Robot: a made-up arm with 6 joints. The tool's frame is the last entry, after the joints. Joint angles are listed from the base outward. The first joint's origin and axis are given. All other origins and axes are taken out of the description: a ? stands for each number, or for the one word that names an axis. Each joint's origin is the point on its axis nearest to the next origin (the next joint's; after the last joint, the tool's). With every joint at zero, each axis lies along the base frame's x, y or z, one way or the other. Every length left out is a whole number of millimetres.
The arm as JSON. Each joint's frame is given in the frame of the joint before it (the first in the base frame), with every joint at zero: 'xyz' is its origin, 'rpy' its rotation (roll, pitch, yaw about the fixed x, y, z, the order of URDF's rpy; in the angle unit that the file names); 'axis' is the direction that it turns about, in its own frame. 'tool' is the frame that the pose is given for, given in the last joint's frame.
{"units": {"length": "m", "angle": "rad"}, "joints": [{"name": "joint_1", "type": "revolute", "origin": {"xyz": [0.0, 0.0, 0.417], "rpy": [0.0, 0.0, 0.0]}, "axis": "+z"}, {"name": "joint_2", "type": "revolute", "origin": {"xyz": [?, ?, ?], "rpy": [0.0, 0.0, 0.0]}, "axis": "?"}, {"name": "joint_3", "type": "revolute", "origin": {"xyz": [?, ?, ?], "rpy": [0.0, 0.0, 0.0]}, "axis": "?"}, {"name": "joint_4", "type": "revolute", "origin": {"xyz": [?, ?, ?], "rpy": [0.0, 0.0, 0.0]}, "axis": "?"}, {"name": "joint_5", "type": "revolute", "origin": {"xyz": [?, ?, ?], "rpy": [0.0, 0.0, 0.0]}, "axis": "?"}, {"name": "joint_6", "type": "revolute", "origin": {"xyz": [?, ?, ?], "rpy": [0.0, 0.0, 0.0]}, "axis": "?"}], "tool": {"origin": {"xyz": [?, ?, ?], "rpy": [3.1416, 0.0, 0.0]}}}
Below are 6 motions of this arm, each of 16 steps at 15 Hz.
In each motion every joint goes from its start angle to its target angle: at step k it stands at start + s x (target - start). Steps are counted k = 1, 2, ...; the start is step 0. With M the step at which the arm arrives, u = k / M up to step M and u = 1 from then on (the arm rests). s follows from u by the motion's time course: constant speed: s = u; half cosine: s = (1 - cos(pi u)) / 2; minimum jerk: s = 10 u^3 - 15 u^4 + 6 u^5.
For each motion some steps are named. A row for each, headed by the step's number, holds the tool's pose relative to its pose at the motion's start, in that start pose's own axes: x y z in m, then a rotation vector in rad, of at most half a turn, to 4 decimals.
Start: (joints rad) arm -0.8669 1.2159 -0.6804 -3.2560 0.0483 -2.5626
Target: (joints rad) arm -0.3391 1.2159 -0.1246 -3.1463 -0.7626 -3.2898
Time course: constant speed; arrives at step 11
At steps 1, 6, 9, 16:
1: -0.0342 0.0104 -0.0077 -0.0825 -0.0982 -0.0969
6: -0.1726 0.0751 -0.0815 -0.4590 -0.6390 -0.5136
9: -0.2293 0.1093 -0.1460 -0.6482 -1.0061 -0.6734
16: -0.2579 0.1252 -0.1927 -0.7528 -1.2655 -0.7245

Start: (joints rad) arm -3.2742 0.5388 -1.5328 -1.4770 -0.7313 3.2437
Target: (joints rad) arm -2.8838 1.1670 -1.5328 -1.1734 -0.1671 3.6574
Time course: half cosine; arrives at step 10
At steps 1, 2, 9, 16:
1: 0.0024 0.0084 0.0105 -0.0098 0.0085 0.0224
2: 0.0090 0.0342 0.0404 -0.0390 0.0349 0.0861
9: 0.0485 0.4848 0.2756 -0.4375 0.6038 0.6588
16: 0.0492 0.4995 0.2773 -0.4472 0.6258 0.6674

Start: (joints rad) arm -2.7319 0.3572 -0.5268 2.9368 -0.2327 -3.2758
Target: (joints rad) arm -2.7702 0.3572 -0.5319 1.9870 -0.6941 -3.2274
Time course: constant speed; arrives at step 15
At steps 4, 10, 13, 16:
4: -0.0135 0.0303 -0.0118 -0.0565 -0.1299 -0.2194
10: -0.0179 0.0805 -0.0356 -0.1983 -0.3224 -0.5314
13: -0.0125 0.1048 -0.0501 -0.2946 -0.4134 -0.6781
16: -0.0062 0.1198 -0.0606 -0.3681 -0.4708 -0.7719

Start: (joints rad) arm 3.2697 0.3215 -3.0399 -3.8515 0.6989 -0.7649
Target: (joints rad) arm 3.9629 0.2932 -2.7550 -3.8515 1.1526 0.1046
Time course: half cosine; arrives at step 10
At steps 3, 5, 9, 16:
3: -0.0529 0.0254 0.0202 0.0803 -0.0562 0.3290
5: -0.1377 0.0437 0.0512 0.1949 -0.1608 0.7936
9: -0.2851 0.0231 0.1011 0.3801 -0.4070 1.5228
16: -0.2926 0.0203 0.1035 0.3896 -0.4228 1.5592

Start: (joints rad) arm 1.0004 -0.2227 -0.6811 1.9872 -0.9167 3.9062
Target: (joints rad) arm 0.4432 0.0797 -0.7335 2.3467 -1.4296 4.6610
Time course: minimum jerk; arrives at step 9
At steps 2, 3, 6, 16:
2: -0.0096 0.0056 0.0119 -0.0231 -0.0868 0.0869
3: -0.0271 0.0149 0.0311 -0.0727 -0.2369 0.2362
6: -0.1063 0.0485 0.0938 -0.4231 -0.8666 0.8149
16: -0.1339 0.0586 0.1108 -0.6018 -1.0851 0.9776

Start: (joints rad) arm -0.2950 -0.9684 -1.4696 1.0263 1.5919 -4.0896
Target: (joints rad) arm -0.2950 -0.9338 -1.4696 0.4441 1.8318 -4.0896
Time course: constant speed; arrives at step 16
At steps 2, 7, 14, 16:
2: 0.0089 -0.0049 0.0034 0.0161 0.0778 0.0062
7: 0.0324 -0.0172 0.0086 0.0553 0.2721 0.0306
14: 0.0667 -0.0335 0.0077 0.1092 0.5418 0.0854
16: 0.0765 -0.0378 0.0057 0.1248 0.6179 0.1054

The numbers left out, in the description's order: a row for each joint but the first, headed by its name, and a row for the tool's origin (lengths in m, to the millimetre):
joint_2: xyz 0.0 0.0 0.0, axis +y
joint_3: xyz 0.078 0.0 0.416, axis +y
joint_4: xyz 0.101 0.0 -0.447, axis -z
joint_5: xyz 0.0 0.0 0.0, axis +y
joint_6: xyz 0.083 0.0 -0.106, axis -z
tool: xyz 0.0 0.0 0.0

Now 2 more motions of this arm.
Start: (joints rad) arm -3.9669 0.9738 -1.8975 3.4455 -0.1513 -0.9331
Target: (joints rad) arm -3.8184 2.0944 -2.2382 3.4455 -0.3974 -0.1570
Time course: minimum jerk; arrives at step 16
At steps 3, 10, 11, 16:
3: 0.0216 0.0223 0.0232 -0.0356 0.0357 0.0344
10: 0.4036 0.3666 0.1768 -0.3503 0.6683 0.4759
11: 0.4655 0.4139 0.1705 -0.3640 0.7740 0.5291
16: 0.5839 0.4974 0.1391 -0.3664 0.9815 0.6208

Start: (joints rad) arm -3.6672 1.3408 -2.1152 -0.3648 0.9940 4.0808
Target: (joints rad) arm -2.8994 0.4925 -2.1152 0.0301 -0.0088 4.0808
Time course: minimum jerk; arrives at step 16
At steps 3, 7, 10, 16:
3: 0.0064 0.0238 -0.0506 -0.0785 -0.0570 -0.0128
7: 0.1300 0.1272 -0.4127 -0.6610 -0.3870 -0.1181
10: 0.3514 0.0814 -0.7515 -1.3206 -0.5832 -0.2174
16: 0.5340 -0.0751 -0.9576 -1.8867 -0.6080 -0.2477

